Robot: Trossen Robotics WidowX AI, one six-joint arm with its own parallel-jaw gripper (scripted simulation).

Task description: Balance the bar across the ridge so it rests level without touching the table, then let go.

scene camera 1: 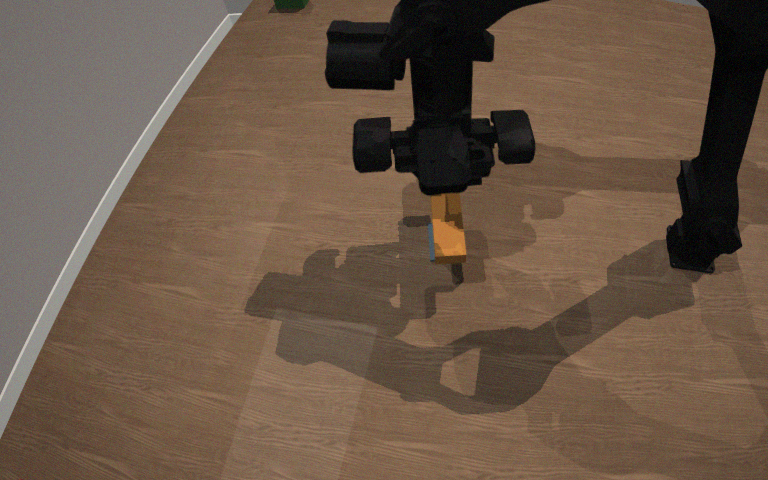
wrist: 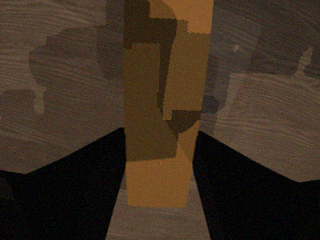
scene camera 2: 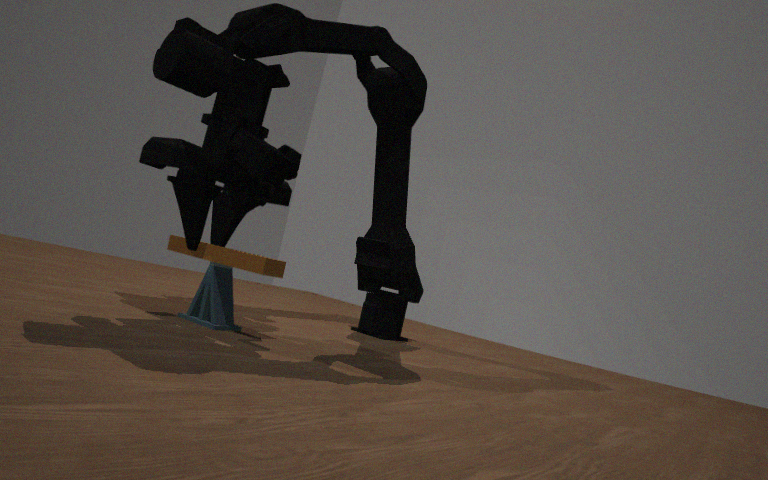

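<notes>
Orange bar [scene camera 1: 449, 243], visible also at [wrist: 165, 56] and [scene camera 2: 274, 268]. My gripper [scene camera 2: 203, 252], visible also at [scene camera 1: 443, 188] and [wrist: 160, 137].
</notes>
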